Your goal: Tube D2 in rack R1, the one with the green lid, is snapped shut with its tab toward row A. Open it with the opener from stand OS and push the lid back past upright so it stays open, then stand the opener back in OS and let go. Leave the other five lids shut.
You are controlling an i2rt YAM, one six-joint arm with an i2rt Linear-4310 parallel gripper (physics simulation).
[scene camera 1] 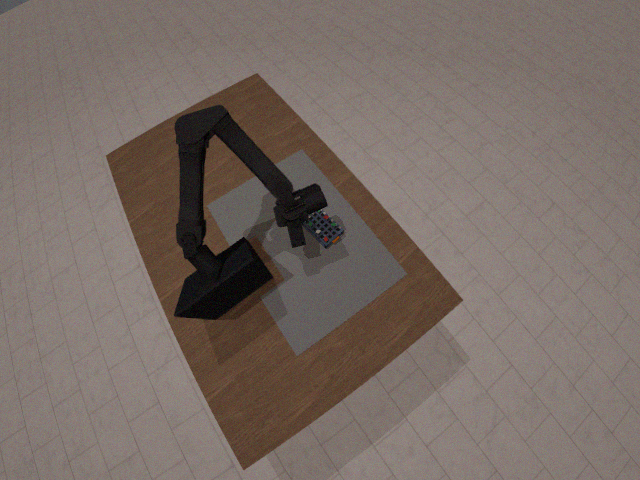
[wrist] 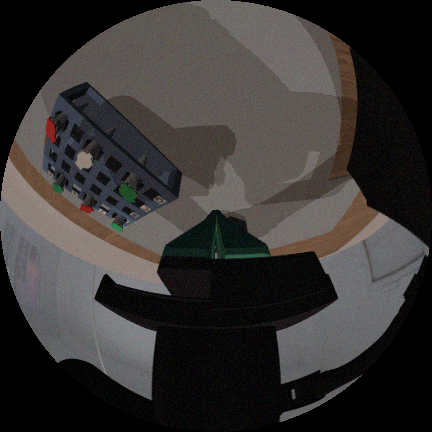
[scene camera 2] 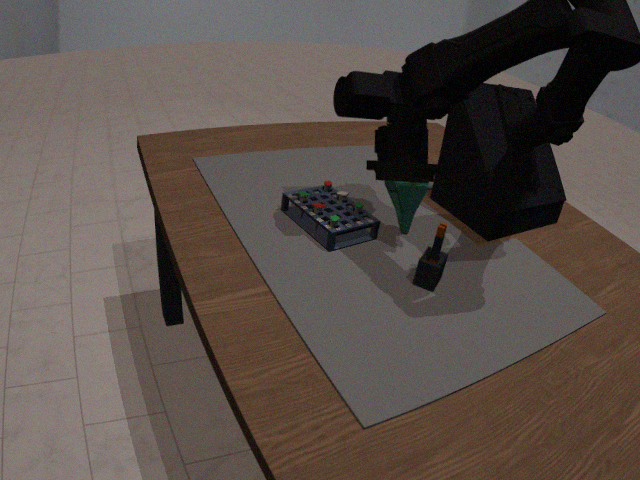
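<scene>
My gripper is shut and empty. Its green fingertips point down above the mat, between the rack and the stand. Rack R1 is dark blue and holds tubes with green, red and white lids, all seemingly down. Green lids show on more than one tube; I cannot tell which is D2 or read the tabs. The opener, dark with an orange top, stands upright in stand OS, a small dark block; in the wrist view the fingers largely hide both.
The rack and stand are on a grey mat on the wooden table. The black arm base stands at the mat's edge. An orange patch shows at one end of the rack.
</scene>
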